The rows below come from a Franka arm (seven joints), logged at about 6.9 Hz.
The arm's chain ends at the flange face. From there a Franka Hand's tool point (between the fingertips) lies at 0.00 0.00 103.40 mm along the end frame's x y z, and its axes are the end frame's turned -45 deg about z.
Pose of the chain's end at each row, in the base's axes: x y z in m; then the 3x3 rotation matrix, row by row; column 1 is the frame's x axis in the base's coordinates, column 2 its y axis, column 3 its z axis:
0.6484, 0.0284, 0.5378; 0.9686, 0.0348, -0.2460; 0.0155, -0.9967, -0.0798; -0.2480, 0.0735, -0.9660
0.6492, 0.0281, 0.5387; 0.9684, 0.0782, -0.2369; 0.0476, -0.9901, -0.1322; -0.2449, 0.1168, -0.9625
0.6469, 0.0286, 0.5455; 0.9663, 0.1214, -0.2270; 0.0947, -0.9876, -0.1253; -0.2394, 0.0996, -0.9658
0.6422, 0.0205, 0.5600; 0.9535, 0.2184, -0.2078; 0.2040, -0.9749, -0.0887; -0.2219, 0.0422, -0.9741
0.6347, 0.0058, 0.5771; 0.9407, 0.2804, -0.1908; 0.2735, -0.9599, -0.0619; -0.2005, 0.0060, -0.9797
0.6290, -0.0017, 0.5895; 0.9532, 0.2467, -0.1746; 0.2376, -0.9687, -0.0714; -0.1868, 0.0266, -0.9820
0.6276, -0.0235, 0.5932; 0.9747, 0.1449, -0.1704; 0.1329, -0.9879, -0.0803; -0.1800, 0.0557, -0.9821
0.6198, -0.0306, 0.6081; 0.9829, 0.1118, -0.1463; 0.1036, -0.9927, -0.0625; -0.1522, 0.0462, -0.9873
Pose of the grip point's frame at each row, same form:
0.6230, 0.0201, 0.4379; 0.6603, 0.7095, -0.2460; 0.7157, -0.6938, -0.0798; -0.2273, -0.1234, -0.9660
0.6247, 0.0144, 0.4392; 0.6295, 0.7401, -0.2369; 0.7338, -0.6664, -0.1322; -0.2558, -0.0906, -0.9625
0.6234, 0.0156, 0.4456; 0.5974, 0.7691, -0.2270; 0.7653, -0.6314, -0.1253; -0.2397, -0.0989, -0.9658
0.6207, 0.0113, 0.4593; 0.5198, 0.8287, -0.2078; 0.8336, -0.5451, -0.0887; -0.1867, -0.1271, -0.9741
0.6150, -0.0006, 0.4758; 0.4669, 0.8634, -0.1908; 0.8721, -0.4854, -0.0619; -0.1460, -0.1375, -0.9797
0.6109, -0.0091, 0.4880; 0.4996, 0.8485, -0.1746; 0.8530, -0.5170, -0.0714; -0.1509, -0.1133, -0.9820
0.6100, -0.0318, 0.4917; 0.5868, 0.7917, -0.1704; 0.7925, -0.6046, -0.0803; -0.1667, -0.0879, -0.9821
0.6047, -0.0371, 0.5060; 0.6160, 0.7741, -0.1463; 0.7752, -0.6287, -0.0625; -0.1403, -0.0750, -0.9873

